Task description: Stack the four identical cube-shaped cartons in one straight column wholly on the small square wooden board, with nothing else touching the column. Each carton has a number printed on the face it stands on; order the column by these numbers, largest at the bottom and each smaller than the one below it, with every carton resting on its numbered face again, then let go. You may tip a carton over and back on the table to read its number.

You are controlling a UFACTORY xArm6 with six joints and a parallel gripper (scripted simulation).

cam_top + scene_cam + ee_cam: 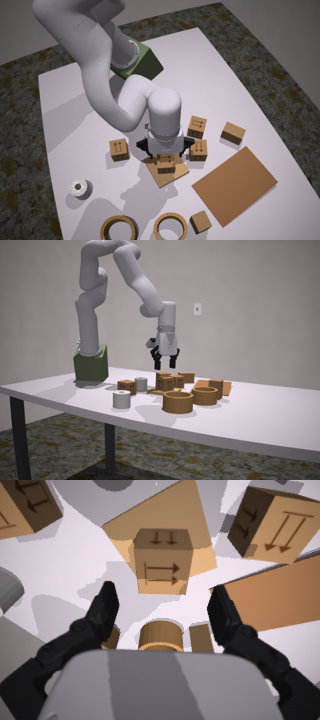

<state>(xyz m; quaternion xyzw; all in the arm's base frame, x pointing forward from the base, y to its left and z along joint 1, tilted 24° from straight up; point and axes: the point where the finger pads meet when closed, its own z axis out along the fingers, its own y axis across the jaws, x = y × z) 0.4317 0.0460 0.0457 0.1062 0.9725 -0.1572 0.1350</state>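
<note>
My gripper is now 10 cm past the carton, 15 cm to the right of it and 9 cm above it. Also, from my hand: plain brown box (3 cm behind, 28 cm to the left, 9 cm below).
</note>
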